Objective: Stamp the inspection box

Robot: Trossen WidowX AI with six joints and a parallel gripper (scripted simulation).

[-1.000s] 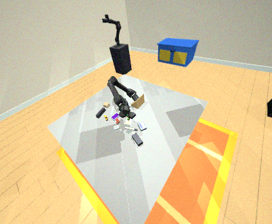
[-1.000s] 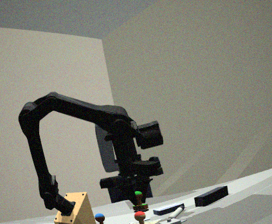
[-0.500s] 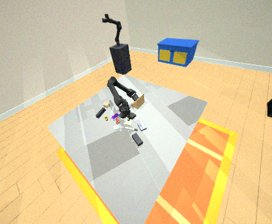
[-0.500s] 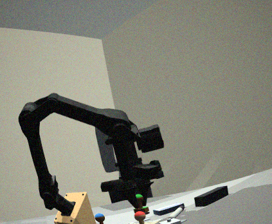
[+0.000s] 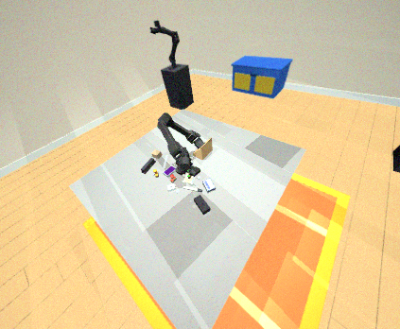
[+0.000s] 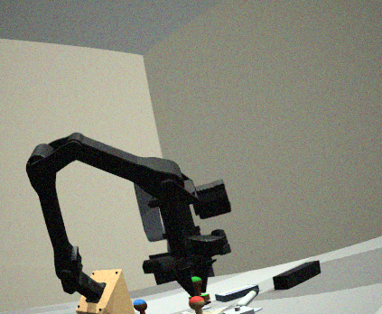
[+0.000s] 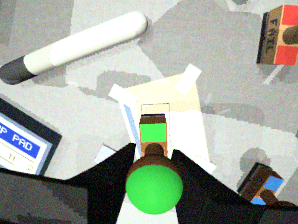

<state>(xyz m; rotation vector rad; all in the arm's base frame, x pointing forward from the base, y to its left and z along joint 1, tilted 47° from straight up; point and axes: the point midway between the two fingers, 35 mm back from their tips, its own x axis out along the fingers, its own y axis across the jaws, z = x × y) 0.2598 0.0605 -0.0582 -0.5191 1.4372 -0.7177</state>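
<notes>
The white rod lies 90 mm to the left of my gripper tip, 60 mm ahead of it and 40 mm below it. Round my gripper tip: blue-knobbed stamp (110 mm to the right, 60 mm behind, 30 mm below); red-knobbed stamp (90 mm to the right, 80 mm ahead, 30 mm below); green-knobbed PASS stamp (right at my gripper tip).
</notes>
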